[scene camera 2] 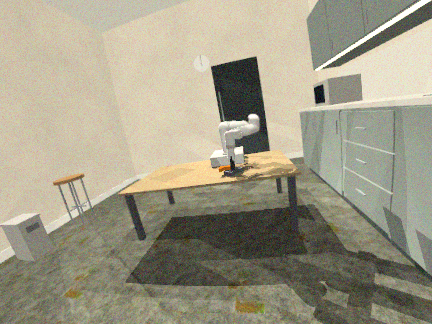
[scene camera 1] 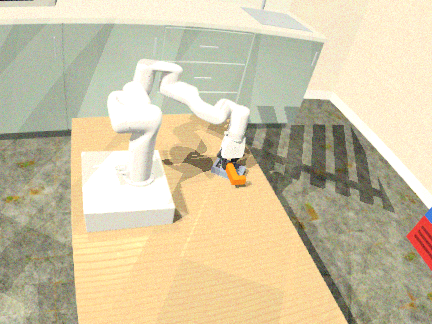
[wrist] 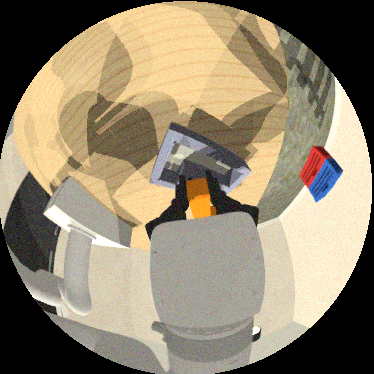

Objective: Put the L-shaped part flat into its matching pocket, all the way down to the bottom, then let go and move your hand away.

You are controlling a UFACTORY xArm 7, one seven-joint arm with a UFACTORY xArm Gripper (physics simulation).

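Places are measured from the arm's base along level axes (x back, y right, z up), in metres.
Pixels of known places: gripper, fingertip midpoint: (scene camera 2: pixel 232 169) (scene camera 1: pixel 227 167) (wrist: pixel 195 179); arm's base at its link origin: (scene camera 1: pixel 138 175) (wrist: pixel 81 231).
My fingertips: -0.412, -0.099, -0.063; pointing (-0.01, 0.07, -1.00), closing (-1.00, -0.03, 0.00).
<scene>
For each thing: its middle in the pictures, then the offset to it from my fingertips, as dx, dy, dz. Level surfaces: height alone.
- orange L-shaped part at the middle of its body: (wrist: pixel 208 204) (scene camera 1: pixel 235 173) (scene camera 2: pixel 225 168) -0.017, +0.054, +0.015
- blue-grey pocket block at the middle of its body: (wrist: pixel 200 168) (scene camera 1: pixel 228 169) (scene camera 2: pixel 233 171) -0.011, -0.004, -0.018
- wooden table at its surface level: dz -0.036
The orange L-shaped part (scene camera 1: pixel 236 176) (scene camera 2: pixel 224 169) (wrist: pixel 199 198) is held between the black fingers of my gripper (scene camera 1: pixel 228 163) (scene camera 2: pixel 232 170) (wrist: pixel 195 179). In the scene camera 1 view its bent end sticks out past the near side of the blue-grey pocket block (scene camera 1: pixel 216 168) (scene camera 2: pixel 230 174) (wrist: pixel 161 161). The block lies on the table under the gripper. In the wrist view the pocket opening shows in front of the fingertips, and the part is outside the stretch of pocket that shows. The fingers and the part hide the block's near side. The height of the part over the block is hard to tell.
The block stands near an edge of the wooden table (scene camera 1: pixel 210 260) (scene camera 2: pixel 170 179). The white robot base (scene camera 1: pixel 127 200) (scene camera 2: pixel 218 159) stands on the table beside it. A red and blue box (scene camera 1: pixel 422 240) (wrist: pixel 321 173) is beyond the table edge. Grey-green cabinets (scene camera 1: pixel 115 80) are behind.
</scene>
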